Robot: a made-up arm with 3 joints. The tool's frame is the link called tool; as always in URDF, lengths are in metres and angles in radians. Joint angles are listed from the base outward. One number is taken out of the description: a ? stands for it. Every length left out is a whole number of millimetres.
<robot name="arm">
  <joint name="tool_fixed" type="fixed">
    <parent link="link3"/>
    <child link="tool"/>
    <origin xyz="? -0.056 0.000" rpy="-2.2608 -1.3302 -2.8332"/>
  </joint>
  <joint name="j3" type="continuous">
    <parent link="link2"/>
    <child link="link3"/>
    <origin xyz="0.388 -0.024 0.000" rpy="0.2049 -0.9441 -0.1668"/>
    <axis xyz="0 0 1"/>
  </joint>
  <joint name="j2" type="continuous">
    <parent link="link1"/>
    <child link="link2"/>
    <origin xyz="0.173 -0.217 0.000" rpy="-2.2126 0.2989 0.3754"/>
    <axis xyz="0 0 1"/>
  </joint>
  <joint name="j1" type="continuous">
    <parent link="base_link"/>
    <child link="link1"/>
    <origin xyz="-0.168 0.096 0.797" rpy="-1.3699 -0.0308 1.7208"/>
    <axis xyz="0 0 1"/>
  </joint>
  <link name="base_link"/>
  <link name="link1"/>
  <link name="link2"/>
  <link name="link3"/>
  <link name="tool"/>
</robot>
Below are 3 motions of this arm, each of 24 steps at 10 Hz.
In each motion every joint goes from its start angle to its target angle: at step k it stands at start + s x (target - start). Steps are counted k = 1, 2, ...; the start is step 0. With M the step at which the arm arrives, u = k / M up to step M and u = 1 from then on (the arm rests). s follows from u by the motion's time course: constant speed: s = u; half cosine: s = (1 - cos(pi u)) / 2; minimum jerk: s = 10 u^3 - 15 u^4 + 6 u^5.
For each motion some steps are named. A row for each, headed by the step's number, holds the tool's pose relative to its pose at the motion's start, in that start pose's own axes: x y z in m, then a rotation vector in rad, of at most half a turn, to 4 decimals.
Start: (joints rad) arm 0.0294 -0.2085 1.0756
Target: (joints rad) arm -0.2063 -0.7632 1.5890
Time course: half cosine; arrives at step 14
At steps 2, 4, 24:
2: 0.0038 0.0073 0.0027 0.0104 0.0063 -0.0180
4: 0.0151 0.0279 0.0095 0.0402 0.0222 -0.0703
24: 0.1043 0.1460 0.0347 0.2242 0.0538 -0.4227

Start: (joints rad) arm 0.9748 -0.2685 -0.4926
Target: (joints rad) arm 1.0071 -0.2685 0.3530
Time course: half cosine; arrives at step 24
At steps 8, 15, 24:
8: -0.0035 -0.0163 -0.0020 0.2044 -0.0410 -0.0243
15: -0.0099 -0.0436 -0.0121 0.5661 -0.1096 -0.0662
24: -0.0142 -0.0605 -0.0235 0.8197 -0.1545 -0.0951

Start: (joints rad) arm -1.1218 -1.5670 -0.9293
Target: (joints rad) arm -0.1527 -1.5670 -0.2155
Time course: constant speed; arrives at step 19
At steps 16, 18, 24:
16: -0.0348 -0.0288 -0.1153 -0.1819 -0.2165 0.1755
18: -0.0370 -0.0387 -0.1269 -0.2029 -0.2354 0.2066
24: -0.0379 -0.0441 -0.1323 -0.2133 -0.2440 0.2228

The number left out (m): -0.026
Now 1 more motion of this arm.
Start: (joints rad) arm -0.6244 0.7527 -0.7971
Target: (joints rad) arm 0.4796 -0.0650 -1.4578
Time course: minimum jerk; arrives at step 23
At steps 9, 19, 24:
9: 0.0389 -0.2406 -0.0082 -0.1727 -0.0171 0.5445
19: 0.4111 -0.5547 -0.1071 -0.5999 -0.6409 1.5699
24: 0.4404 -0.5595 -0.1134 -0.6235 -0.7052 1.6168

